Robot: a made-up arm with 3 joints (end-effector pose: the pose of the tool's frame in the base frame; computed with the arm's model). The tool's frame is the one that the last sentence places.
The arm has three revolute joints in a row. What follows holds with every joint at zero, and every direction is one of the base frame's.
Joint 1 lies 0.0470 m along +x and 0.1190 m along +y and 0.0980 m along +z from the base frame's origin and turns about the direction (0.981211, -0.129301, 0.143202), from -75.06 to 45.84 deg.
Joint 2 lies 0.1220 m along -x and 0.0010 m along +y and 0.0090 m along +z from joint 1 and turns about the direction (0.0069, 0.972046, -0.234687), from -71.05 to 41.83 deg.
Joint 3 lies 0.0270 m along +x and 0.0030 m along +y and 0.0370 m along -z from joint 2 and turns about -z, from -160.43 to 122.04 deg.
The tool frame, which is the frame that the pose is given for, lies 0.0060 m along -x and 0.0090 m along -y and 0.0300 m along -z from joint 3; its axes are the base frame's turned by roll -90.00, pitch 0.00 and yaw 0.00 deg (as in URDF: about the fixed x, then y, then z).
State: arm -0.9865 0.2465 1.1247
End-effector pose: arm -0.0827 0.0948 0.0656 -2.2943 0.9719 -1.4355
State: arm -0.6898 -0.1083 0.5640
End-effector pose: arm -0.0565 0.0962 0.0595 -2.1721 0.3313 -0.6674
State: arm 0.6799 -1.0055 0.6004
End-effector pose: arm -0.0107 0.1324 0.0863 -0.4823 -0.2421 -0.9618
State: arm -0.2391 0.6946 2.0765
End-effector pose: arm -0.0992 0.1247 0.0425 -1.5336 2.0902 -1.7355
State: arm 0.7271 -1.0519 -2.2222
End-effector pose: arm -0.0027 0.1273 0.1090 -1.5438 -2.6764 0.3731
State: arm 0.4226 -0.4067 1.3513
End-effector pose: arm -0.0329 0.1435 0.0544 -0.7123 0.7980 -0.9524
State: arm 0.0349 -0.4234 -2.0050
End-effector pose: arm -0.0139 0.1271 0.0606 -1.2702 -1.8996 1.4130
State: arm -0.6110 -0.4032 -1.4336
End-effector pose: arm -0.0202 0.1046 0.0680 -1.8890 -1.0963 1.4589
